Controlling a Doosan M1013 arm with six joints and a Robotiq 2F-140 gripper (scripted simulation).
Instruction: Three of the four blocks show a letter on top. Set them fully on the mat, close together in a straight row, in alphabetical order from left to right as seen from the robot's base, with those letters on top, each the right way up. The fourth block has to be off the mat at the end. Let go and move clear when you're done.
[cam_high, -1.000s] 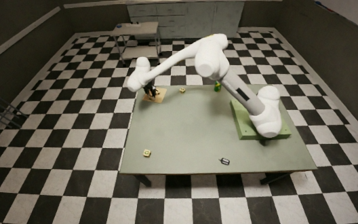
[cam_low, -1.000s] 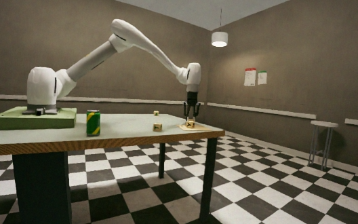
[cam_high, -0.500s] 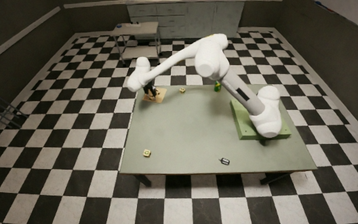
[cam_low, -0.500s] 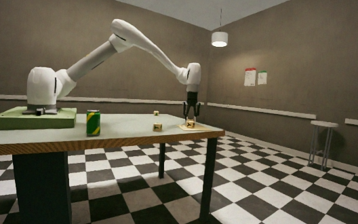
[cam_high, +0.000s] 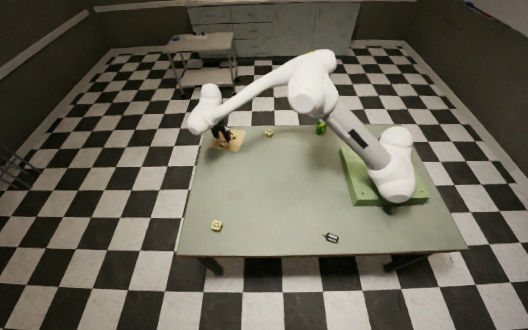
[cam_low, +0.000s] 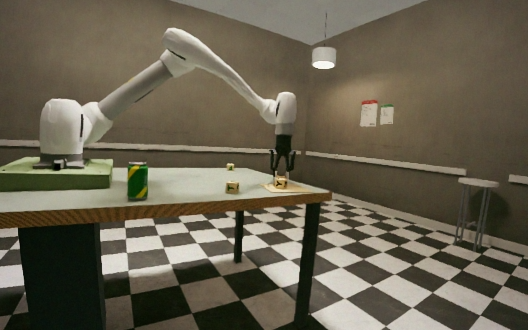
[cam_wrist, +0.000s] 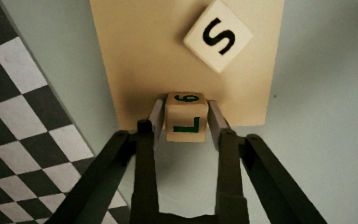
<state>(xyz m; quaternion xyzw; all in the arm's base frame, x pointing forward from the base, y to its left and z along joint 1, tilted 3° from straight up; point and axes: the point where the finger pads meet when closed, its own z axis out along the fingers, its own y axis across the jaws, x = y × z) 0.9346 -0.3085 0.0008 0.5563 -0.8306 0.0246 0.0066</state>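
Now: hand 7 cm to the left of the tan mat, 4 cm above it and 3 cm past it. Also, from my hand: black object: 67 cm to the left, 55 cm behind, 2 cm below; then yellow can: 67 cm behind, 6 cm to the right, 2 cm above.
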